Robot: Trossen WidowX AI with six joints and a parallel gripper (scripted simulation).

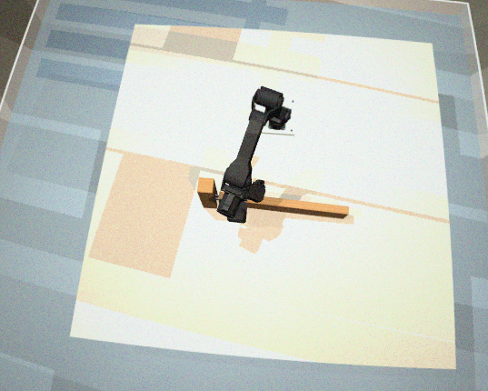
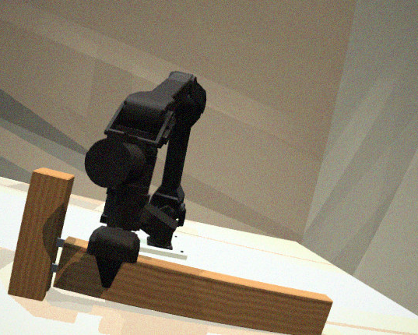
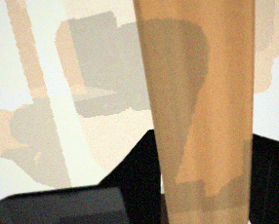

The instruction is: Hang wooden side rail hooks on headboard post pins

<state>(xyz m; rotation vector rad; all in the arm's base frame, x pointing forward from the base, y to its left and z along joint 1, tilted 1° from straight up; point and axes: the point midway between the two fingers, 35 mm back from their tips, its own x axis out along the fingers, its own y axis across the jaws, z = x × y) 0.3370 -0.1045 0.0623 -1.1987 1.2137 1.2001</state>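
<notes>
The headboard post is 110 mm to the right of my gripper tip and 40 mm above it.
</notes>
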